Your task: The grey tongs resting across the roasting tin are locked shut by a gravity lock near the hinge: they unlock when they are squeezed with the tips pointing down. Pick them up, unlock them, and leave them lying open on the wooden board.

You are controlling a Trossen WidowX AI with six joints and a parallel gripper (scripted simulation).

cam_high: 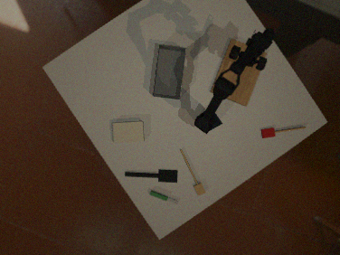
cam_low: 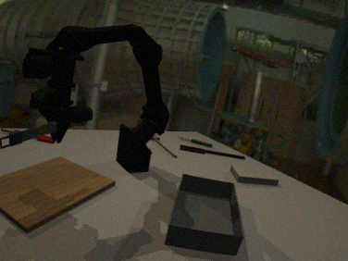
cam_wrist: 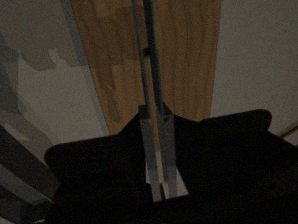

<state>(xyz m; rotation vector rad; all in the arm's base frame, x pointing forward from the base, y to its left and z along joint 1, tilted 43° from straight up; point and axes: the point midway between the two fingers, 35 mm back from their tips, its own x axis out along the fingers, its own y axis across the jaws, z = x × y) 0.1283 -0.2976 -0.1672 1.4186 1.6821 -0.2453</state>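
My gripper tip is 14 cm above the wooden board, 3 cm past it and 2 cm to the left of it. From my gripper tip the other things lie so: black spatula 78 cm to the left, 20 cm behind, 14 cm below; cream block 74 cm to the left, 13 cm below, 11 cm ahead; grey roasting tin 32 cm to the left, 23 cm ahead, 12 cm below.
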